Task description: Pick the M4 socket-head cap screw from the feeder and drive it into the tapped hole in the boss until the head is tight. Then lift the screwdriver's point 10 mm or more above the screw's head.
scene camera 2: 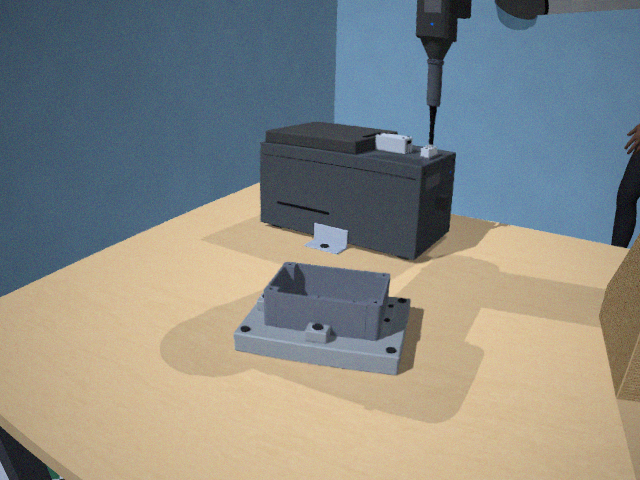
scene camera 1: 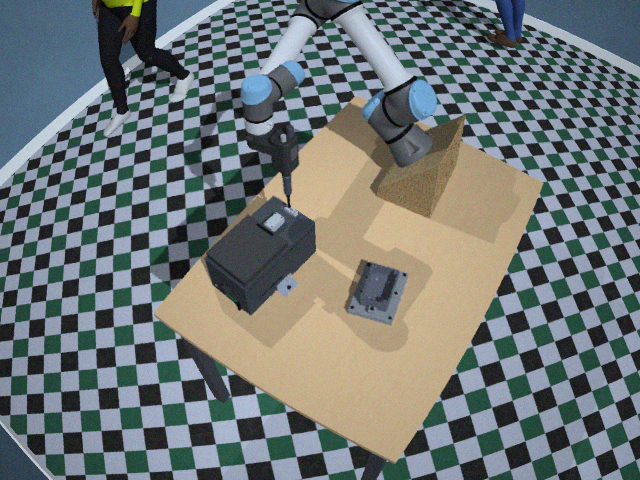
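Note:
The screwdriver (scene camera 1: 288,203) (scene camera 2: 431,140) points straight down, its thin black bit ending at the small white block (scene camera 1: 292,211) (scene camera 2: 428,152) on top of the dark screw feeder (scene camera 1: 248,253) (scene camera 2: 336,188). Whether the bit touches the block or a screw there is too small to tell. The M4 screw cannot be made out in either view. A grey open-topped box (scene camera 1: 370,290) (scene camera 2: 320,311) sits on a light grey base plate (scene camera 1: 379,317) (scene camera 2: 310,356), away from the feeder. Small holes show at the box's rim corners; which one is the tapped boss hole cannot be told.
A white raised block (scene camera 1: 273,222) (scene camera 2: 393,143) is on the feeder top. A small bracket (scene camera 1: 287,284) (scene camera 2: 330,237) stands at the feeder's side. A tall brown wedge (scene camera 1: 421,183) (scene camera 2: 622,320) stands on the table (scene camera 1: 330,372) (scene camera 2: 129,413) near the arm. Two people are beyond the table.

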